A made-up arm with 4 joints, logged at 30 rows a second.
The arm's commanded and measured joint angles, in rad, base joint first. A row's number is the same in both.
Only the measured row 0 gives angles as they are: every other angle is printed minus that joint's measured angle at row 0.
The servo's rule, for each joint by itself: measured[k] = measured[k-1] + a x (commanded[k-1-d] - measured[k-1]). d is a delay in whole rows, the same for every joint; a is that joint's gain. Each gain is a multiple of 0.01, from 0.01 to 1. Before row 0 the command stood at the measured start. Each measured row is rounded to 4 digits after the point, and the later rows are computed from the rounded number. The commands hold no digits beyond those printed.
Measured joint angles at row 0:
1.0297, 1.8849, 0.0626, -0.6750
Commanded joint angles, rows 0 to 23:
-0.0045, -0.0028, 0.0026, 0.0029
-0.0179, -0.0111, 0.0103, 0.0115
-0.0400, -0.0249, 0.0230, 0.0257
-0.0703, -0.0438, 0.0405, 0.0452
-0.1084, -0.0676, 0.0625, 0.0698
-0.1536, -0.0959, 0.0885, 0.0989
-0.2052, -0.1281, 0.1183, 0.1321
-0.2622, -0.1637, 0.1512, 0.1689
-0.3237, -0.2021, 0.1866, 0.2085
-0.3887, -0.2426, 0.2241, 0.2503
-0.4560, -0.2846, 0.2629, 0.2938
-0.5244, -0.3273, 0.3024, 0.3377
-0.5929, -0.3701, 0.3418, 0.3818
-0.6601, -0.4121, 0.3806, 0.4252
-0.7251, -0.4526, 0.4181, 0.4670
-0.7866, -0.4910, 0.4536, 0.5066
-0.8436, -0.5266, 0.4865, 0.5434
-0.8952, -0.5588, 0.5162, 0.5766
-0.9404, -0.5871, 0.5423, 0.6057
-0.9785, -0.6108, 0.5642, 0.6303
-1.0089, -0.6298, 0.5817, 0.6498
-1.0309, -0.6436, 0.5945, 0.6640
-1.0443, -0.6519, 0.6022, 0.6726
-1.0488, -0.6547, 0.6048, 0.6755
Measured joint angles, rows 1 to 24:
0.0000, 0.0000, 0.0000, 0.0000
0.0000, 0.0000, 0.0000, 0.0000
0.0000, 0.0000, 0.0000, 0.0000
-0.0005, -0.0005, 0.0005, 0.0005
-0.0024, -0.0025, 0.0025, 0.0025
-0.0065, -0.0068, 0.0066, 0.0067
-0.0135, -0.0138, 0.0134, 0.0136
-0.0239, -0.0240, 0.0232, 0.0237
-0.0382, -0.0377, 0.0363, 0.0372
-0.0566, -0.0549, 0.0527, 0.0543
-0.0792, -0.0756, 0.0724, 0.0749
-0.1061, -0.0996, 0.0952, 0.0989
-0.1372, -0.1268, 0.1210, 0.1262
-0.1723, -0.1568, 0.1494, 0.1564
-0.2110, -0.1892, 0.1800, 0.1890
-0.2530, -0.2236, 0.2124, 0.2237
-0.2978, -0.2594, 0.2460, 0.2600
-0.3448, -0.2961, 0.2804, 0.2973
-0.3934, -0.3331, 0.3150, 0.3350
-0.4429, -0.3699, 0.3493, 0.3725
-0.4927, -0.4058, 0.3827, 0.4092
-0.5419, -0.4402, 0.4146, 0.4446
-0.5899, -0.4726, 0.4445, 0.4780
-0.6360, -0.5025, 0.4719, 0.5089
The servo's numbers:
d 3
a 0.11 0.19 0.20 0.18

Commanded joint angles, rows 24 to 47:
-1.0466, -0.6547, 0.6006, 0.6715
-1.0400, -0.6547, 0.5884, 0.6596
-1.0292, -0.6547, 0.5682, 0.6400
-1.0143, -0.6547, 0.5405, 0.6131
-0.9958, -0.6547, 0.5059, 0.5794
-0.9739, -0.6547, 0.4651, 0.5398
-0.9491, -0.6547, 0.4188, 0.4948
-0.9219, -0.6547, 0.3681, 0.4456
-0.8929, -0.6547, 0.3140, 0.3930
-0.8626, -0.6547, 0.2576, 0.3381
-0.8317, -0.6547, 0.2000, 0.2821
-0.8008, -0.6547, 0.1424, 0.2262
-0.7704, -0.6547, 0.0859, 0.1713
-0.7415, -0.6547, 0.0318, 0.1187
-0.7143, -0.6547, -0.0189, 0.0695
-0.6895, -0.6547, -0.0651, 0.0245
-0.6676, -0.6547, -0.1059, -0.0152
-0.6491, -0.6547, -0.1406, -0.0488
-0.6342, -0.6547, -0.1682, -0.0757
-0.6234, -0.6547, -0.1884, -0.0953
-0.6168, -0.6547, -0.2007, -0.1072
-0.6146, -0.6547, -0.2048, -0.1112
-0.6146, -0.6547, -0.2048, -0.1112
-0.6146, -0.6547, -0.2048, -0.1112
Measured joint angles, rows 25 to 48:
-0.6794, -0.5293, 0.4964, 0.5368
-0.7195, -0.5526, 0.5176, 0.5612
-0.7557, -0.5720, 0.5350, 0.5818
-0.7877, -0.5877, 0.5481, 0.5979
-0.8155, -0.6004, 0.5562, 0.6090
-0.8390, -0.6107, 0.5586, 0.6146
-0.8583, -0.6191, 0.5550, 0.6143
-0.8734, -0.6259, 0.5452, 0.6080
-0.8845, -0.6314, 0.5292, 0.5957
-0.8916, -0.6358, 0.5071, 0.5775
-0.8949, -0.6394, 0.4793, 0.5538
-0.8947, -0.6423, 0.4462, 0.5249
-0.8912, -0.6447, 0.4085, 0.4913
-0.8847, -0.6466, 0.3668, 0.4536
-0.8755, -0.6481, 0.3219, 0.4127
-0.8639, -0.6494, 0.2747, 0.3692
-0.8504, -0.6504, 0.2261, 0.3241
-0.8354, -0.6512, 0.1771, 0.2783
-0.8194, -0.6519, 0.1287, 0.2326
-0.8027, -0.6524, 0.0818, 0.1880
-0.7858, -0.6528, 0.0373, 0.1454
-0.7691, -0.6532, -0.0038, 0.1056
-0.7531, -0.6535, -0.0407, 0.0694
-0.7381, -0.6537, -0.0727, 0.0376

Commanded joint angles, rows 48 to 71:
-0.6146, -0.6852, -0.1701, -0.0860
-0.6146, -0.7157, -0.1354, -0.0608
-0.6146, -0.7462, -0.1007, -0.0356
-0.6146, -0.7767, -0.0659, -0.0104
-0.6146, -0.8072, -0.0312, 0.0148
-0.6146, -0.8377, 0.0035, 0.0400
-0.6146, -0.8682, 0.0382, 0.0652
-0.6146, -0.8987, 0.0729, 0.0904
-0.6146, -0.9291, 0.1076, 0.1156
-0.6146, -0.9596, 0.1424, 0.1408
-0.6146, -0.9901, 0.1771, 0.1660
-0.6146, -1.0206, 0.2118, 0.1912
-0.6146, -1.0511, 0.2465, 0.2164
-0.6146, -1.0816, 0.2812, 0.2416
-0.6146, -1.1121, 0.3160, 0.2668
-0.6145, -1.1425, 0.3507, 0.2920
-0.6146, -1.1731, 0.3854, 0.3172
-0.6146, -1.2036, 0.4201, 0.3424
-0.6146, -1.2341, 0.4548, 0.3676
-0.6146, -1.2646, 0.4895, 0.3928
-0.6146, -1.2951, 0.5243, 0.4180
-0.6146, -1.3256, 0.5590, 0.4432
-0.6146, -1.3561, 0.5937, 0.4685
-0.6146, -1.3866, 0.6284, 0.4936
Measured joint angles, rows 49 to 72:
-0.7245, -0.6539, -0.0991, 0.0108
-0.7124, -0.6541, -0.1202, -0.0112
-0.7016, -0.6542, -0.1371, -0.0292
-0.6920, -0.6601, -0.1437, -0.0394
-0.6835, -0.6707, -0.1420, -0.0433
-0.6759, -0.6850, -0.1337, -0.0419
-0.6692, -0.7024, -0.1201, -0.0362
-0.6632, -0.7223, -0.1023, -0.0270
-0.6579, -0.7442, -0.0811, -0.0149
-0.6531, -0.7678, -0.0572, -0.0005
-0.6489, -0.7927, -0.0312, 0.0159
-0.6451, -0.8186, -0.0034, 0.0338
-0.6417, -0.8454, 0.0258, 0.0531
-0.6387, -0.8729, 0.0561, 0.0734
-0.6360, -0.9010, 0.0872, 0.0946
-0.6336, -0.9295, 0.1191, 0.1165
-0.6315, -0.9584, 0.1515, 0.1390
-0.6296, -0.9876, 0.1844, 0.1620
-0.6279, -1.0170, 0.2177, 0.1854
-0.6264, -1.0467, 0.2512, 0.2091
-0.6251, -1.0765, 0.2850, 0.2331
-0.6239, -1.1064, 0.3190, 0.2573
-0.6229, -1.1365, 0.3531, 0.2817
-0.6220, -1.1666, 0.3873, 0.3062

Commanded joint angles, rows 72 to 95:
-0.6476, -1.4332, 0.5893, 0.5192
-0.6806, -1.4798, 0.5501, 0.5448
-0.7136, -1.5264, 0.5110, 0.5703
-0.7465, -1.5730, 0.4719, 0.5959
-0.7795, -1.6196, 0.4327, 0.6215
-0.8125, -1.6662, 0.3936, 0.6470
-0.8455, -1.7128, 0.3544, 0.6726
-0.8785, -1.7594, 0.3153, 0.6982
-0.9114, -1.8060, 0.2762, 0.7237
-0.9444, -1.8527, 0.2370, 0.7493
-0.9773, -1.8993, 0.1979, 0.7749
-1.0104, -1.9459, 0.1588, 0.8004
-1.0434, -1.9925, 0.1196, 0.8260
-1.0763, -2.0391, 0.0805, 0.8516
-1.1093, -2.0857, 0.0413, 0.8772
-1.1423, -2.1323, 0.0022, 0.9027
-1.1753, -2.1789, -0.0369, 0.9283
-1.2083, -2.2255, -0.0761, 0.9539
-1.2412, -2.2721, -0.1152, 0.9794
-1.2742, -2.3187, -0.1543, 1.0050
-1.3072, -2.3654, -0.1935, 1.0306
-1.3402, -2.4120, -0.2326, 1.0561
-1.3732, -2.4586, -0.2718, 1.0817
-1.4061, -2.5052, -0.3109, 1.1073
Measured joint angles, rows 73 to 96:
-0.6212, -1.1968, 0.4216, 0.3309
-0.6205, -1.2271, 0.4560, 0.3557
-0.6199, -1.2574, 0.4905, 0.3805
-0.6229, -1.2908, 0.5103, 0.4055
-0.6292, -1.3267, 0.5183, 0.4306
-0.6385, -1.3646, 0.5168, 0.4557
-0.6504, -1.4042, 0.5078, 0.4809
-0.6646, -1.4451, 0.4928, 0.5062
-0.6809, -1.4871, 0.4730, 0.5315
-0.6990, -1.5300, 0.4493, 0.5569
-0.7187, -1.5736, 0.4225, 0.5823
-0.7399, -1.6178, 0.3932, 0.6078
-0.7624, -1.6624, 0.3620, 0.6333
-0.7860, -1.7074, 0.3292, 0.6588
-0.8107, -1.7527, 0.2951, 0.6843
-0.8363, -1.7983, 0.2600, 0.7098
-0.8627, -1.8441, 0.2241, 0.7353
-0.8898, -1.8900, 0.1875, 0.7608
-0.9176, -1.9360, 0.1504, 0.7863
-0.9459, -1.9822, 0.1129, 0.8119
-0.9748, -2.0284, 0.0751, 0.8375
-1.0041, -2.0747, 0.0370, 0.8630
-1.0338, -2.1211, -0.0013, 0.8886
-1.0639, -2.1675, -0.0397, 0.9142

